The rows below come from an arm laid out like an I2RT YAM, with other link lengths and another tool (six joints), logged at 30 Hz.
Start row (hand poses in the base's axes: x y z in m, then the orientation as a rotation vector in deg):
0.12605, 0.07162, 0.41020, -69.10, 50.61, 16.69
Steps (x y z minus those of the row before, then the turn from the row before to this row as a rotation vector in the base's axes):
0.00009, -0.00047, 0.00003, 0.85, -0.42, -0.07
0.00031, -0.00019, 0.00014, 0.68, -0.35, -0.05
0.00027, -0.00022, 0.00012, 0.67, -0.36, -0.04
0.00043, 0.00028, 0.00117, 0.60, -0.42, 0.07
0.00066, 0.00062, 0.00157, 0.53, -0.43, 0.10
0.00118, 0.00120, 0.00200, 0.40, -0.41, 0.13
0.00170, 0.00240, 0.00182, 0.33, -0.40, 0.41
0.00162, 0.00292, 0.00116, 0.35, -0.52, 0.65
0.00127, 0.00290, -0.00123, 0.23, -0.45, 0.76
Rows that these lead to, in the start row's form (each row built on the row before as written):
0.12614, 0.07115, 0.41023, -68.30, 50.08, 16.72
0.12645, 0.07096, 0.41037, -67.67, 49.64, 16.74
0.12672, 0.07074, 0.41049, -67.05, 49.19, 16.76
0.12715, 0.07102, 0.41166, -66.55, 48.64, 16.80
0.12781, 0.07164, 0.41323, -66.13, 48.08, 16.83
0.12899, 0.07284, 0.41523, -65.84, 47.56, 16.85
0.13069, 0.07524, 0.41705, -65.74, 46.91, 17.08
0.13231, 0.07816, 0.41821, -65.73, 46.01, 17.44
0.13358, 0.08106, 0.41698, -65.87, 45.14, 17.89

